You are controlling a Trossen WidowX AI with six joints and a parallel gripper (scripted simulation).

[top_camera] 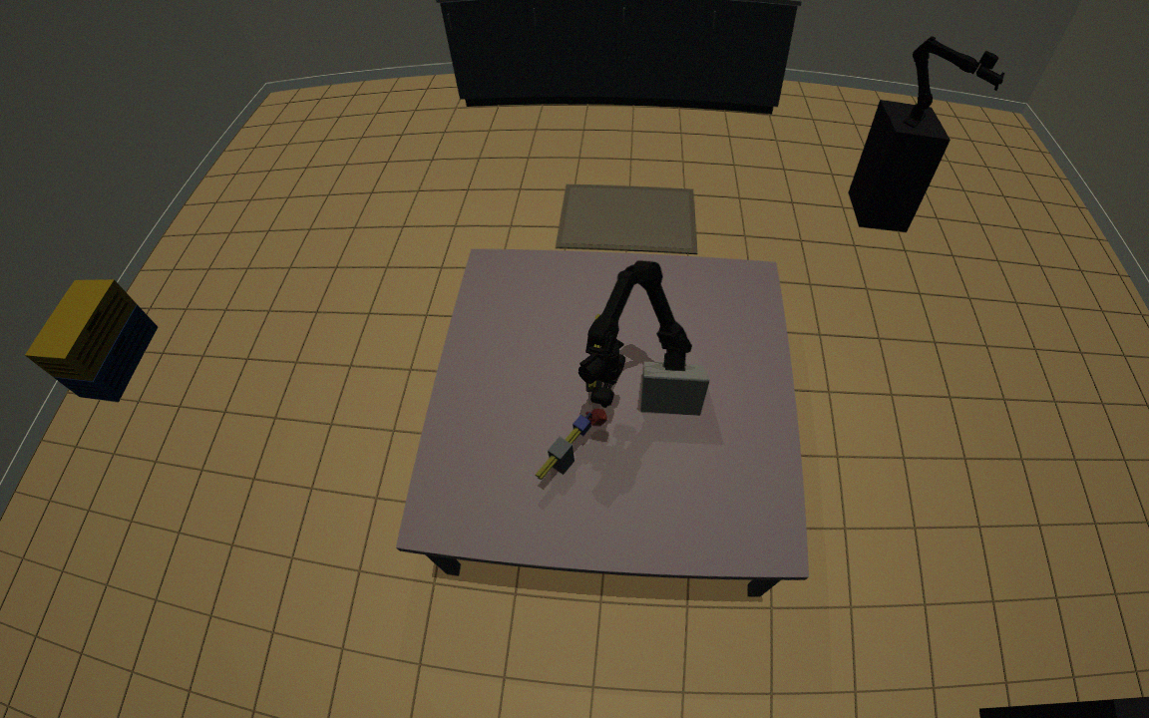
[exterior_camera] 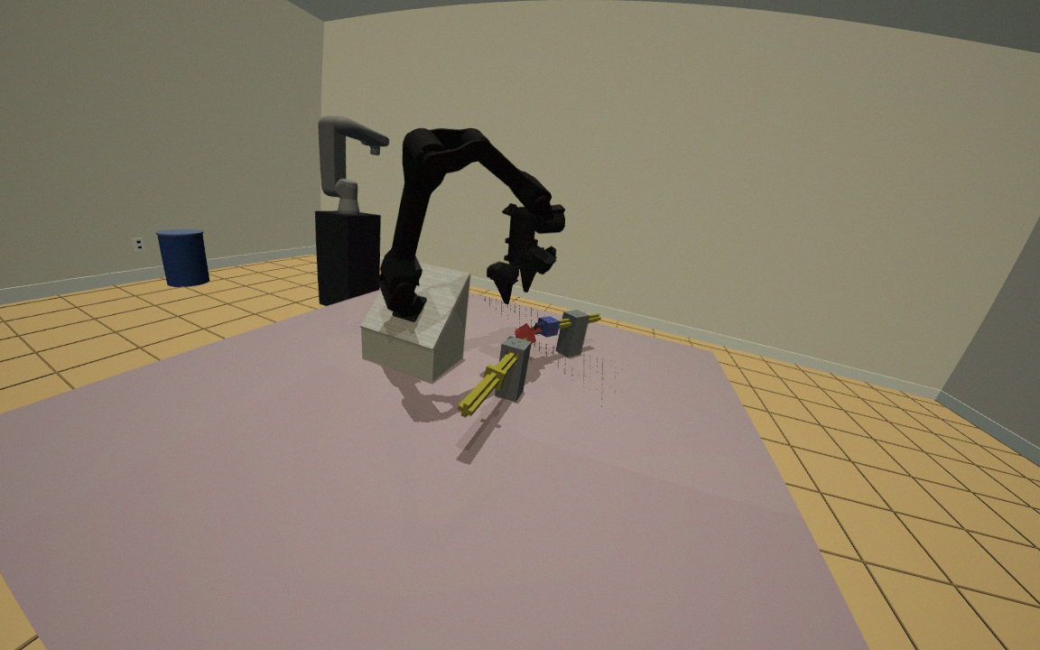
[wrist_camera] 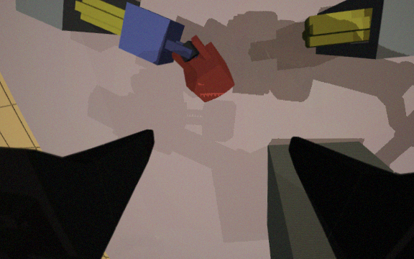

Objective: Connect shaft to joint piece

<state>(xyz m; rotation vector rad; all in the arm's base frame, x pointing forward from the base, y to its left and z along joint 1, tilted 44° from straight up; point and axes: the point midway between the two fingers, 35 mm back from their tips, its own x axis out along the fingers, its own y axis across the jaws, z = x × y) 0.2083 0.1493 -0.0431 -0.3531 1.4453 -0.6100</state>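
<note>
Right now the red joint piece is 100 mm below my gripper tip, 30 mm to the left of it and 30 mm ahead of it.
</note>
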